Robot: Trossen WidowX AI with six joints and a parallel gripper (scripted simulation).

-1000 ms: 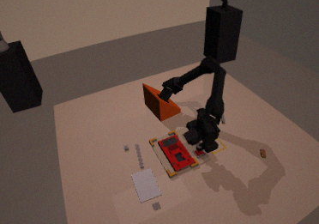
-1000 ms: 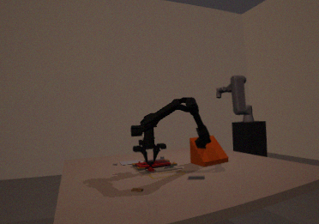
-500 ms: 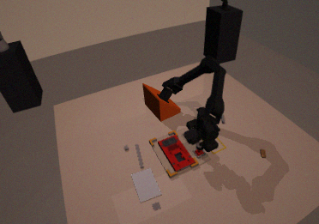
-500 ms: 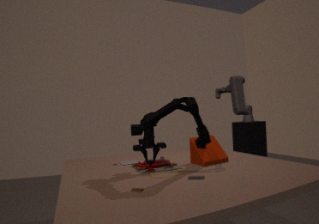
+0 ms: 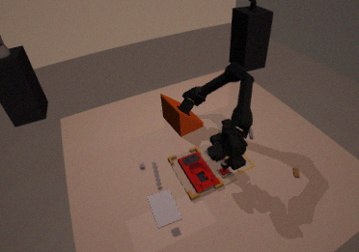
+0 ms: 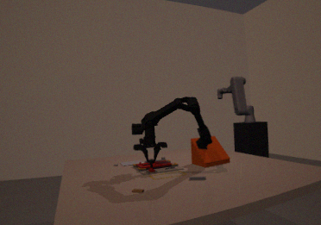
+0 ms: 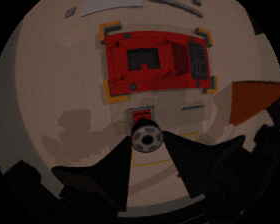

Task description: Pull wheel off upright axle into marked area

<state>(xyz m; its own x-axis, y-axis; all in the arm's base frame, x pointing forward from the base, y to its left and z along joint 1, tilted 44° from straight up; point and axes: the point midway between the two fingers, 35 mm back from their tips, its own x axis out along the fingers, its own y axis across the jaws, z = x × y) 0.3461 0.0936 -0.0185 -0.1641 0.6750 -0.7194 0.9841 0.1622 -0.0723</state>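
Now: the wheel right at my gripper tip. From my gripper tip the other things lie so: sheet: 6 cm ahead, 31 cm to the right, 6 cm below; block: 14 cm ahead, 30 cm to the left, 6 cm below.
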